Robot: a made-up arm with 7 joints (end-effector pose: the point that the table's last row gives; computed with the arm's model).
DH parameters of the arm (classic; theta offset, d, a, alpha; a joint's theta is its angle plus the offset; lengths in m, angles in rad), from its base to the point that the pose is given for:
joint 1: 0 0.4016 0 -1.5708
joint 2: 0 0 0 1.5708
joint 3: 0 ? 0.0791 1.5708
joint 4: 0 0 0.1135 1.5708
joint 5: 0 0.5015 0 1.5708
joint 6: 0 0 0.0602 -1.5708
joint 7: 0 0.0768 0 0
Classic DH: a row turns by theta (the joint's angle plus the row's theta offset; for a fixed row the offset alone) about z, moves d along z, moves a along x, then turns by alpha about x.
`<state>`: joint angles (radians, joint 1 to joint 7).
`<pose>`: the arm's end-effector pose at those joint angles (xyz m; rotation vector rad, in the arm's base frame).
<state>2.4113 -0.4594 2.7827 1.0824 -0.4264 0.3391 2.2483</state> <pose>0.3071 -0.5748 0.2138 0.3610 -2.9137 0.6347</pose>
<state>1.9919 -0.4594 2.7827 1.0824 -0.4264 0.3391 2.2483</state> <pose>0.0465 -0.6500 0.2138 -0.2472 -2.8531 0.5634</pose>
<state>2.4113 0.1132 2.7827 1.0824 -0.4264 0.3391 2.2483</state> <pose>0.3102 -0.5775 0.5755 -0.1691 2.6466 -1.2008</pose>
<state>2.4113 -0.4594 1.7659 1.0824 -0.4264 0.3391 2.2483</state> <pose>-0.3076 -0.6037 0.4308 -0.7874 -2.2544 0.7721</pose>
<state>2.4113 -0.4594 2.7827 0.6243 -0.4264 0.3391 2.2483</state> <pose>0.1757 -0.3964 0.0471 0.3412 -2.8031 0.0023</pose>
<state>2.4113 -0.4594 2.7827 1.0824 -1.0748 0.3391 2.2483</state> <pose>0.3132 -0.5589 0.2034 1.0942 -2.4078 0.7079</pose>
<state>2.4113 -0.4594 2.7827 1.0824 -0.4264 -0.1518 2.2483</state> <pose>0.3337 -0.5752 0.2531 -0.4763 2.6827 -1.0899</pose>
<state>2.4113 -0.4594 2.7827 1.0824 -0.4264 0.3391 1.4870</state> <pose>0.3071 -0.5748 0.2138 1.3586 -2.4639 0.4909</pose>
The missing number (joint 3, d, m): 0.2565
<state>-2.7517 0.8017 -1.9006 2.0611 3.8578 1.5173 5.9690</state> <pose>-0.4867 0.2931 1.0177 0.4587 -0.4200 1.6956</pose>
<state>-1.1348 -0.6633 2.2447 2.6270 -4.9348 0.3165 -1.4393</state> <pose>-0.0565 0.6612 0.9710 -0.4539 -1.4635 -1.7833</pose>
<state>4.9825 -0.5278 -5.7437 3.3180 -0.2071 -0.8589 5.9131</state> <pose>-0.2315 0.4860 0.9237 -1.6169 0.6465 1.4774</pose>
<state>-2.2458 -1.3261 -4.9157 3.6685 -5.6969 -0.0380 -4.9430</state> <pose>0.1362 0.7363 0.5279 -1.2212 -1.0253 -1.3152</pose>
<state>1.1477 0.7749 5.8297 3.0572 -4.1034 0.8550 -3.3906</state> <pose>0.2411 0.5623 1.0093 -0.9076 1.1300 2.6419</pose>
